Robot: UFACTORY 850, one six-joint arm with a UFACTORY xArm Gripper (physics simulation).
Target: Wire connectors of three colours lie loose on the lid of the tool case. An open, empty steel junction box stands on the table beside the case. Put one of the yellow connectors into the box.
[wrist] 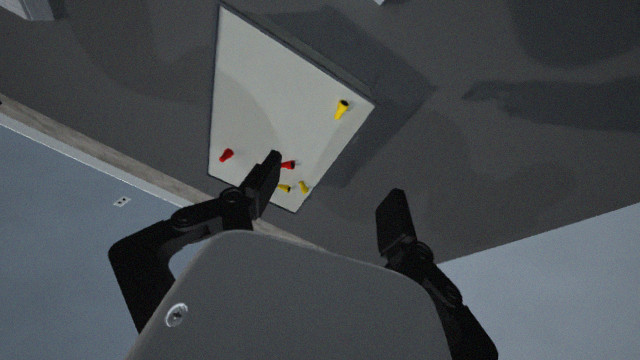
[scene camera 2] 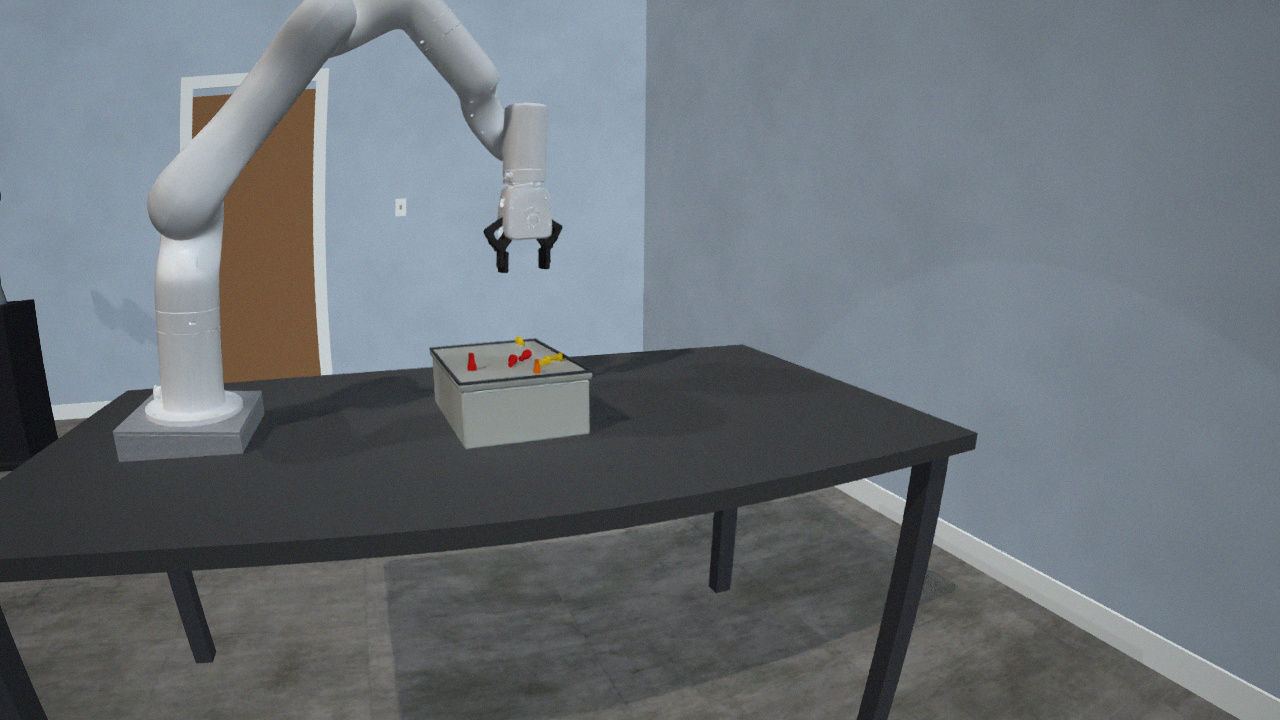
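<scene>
The tool case point(scene camera 2: 528, 413) point(wrist: 250, 75) stands on the table with its pale lid up. A lone yellow connector point(scene camera 2: 520, 341) point(wrist: 341, 110) lies near one lid corner. Two more yellow connectors, one point(scene camera 2: 555, 357) point(wrist: 303, 187) beside the other point(wrist: 284, 188), lie close together near another corner. An orange connector point(scene camera 2: 537, 366) is near that pair. Red connectors point(scene camera 2: 471, 361) point(wrist: 226, 155) also lie on the lid; a finger hides part of it in the wrist view. My gripper point(scene camera 2: 523, 266) point(wrist: 333, 183) is open and empty, high above the case. A sliver of the junction box point(wrist: 378, 1) shows in the wrist view.
The dark table point(scene camera 2: 760, 402) point(wrist: 480, 200) extends around the case. The robot's base block point(scene camera 2: 183, 440) point(wrist: 30, 9) stands at the left in the scene view. Blue walls point(scene camera 2: 984, 223) rise behind and to the right of the table.
</scene>
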